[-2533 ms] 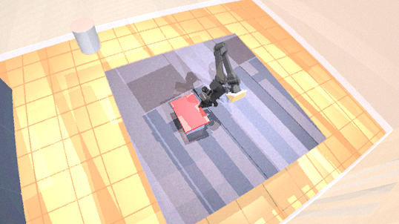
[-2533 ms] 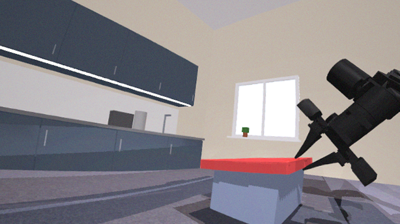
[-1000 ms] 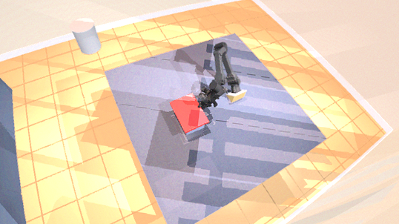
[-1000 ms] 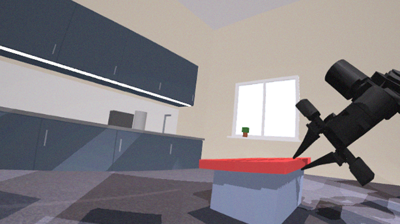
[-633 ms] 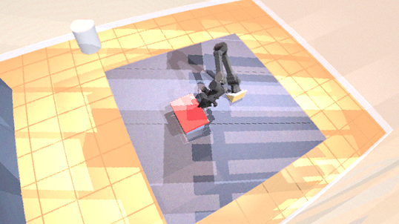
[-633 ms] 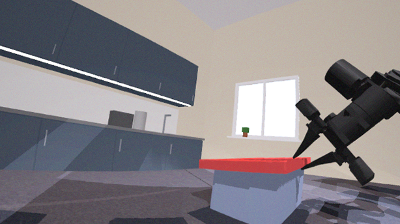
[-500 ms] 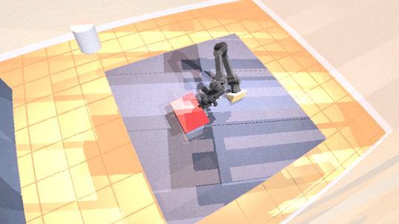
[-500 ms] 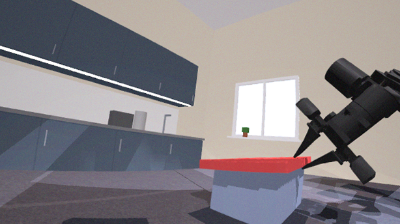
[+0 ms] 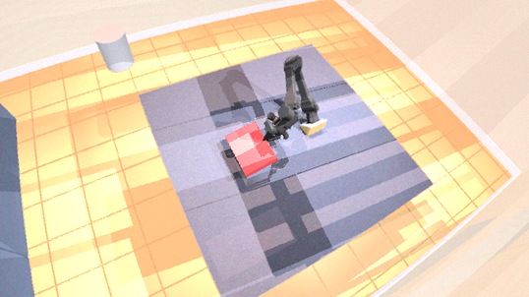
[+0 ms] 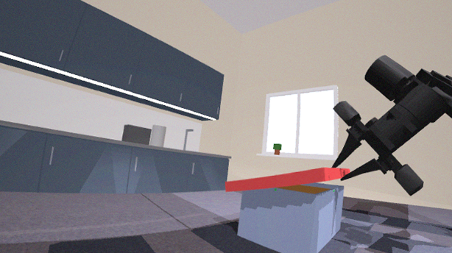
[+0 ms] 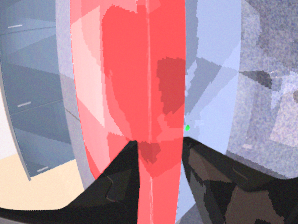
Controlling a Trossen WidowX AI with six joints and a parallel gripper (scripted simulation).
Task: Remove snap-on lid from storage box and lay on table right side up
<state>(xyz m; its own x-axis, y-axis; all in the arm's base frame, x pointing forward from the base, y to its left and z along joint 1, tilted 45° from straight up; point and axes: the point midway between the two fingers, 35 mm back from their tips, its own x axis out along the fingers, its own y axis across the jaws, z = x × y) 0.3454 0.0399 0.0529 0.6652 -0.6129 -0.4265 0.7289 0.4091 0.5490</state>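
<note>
Right now the lid is 8 cm ahead of my gripper tip, 1 cm to the right of it and 1 cm below it. Also, from my gripper tip: storage box 8 cm below, 7 cm ahead, 1 cm to the right.
</note>
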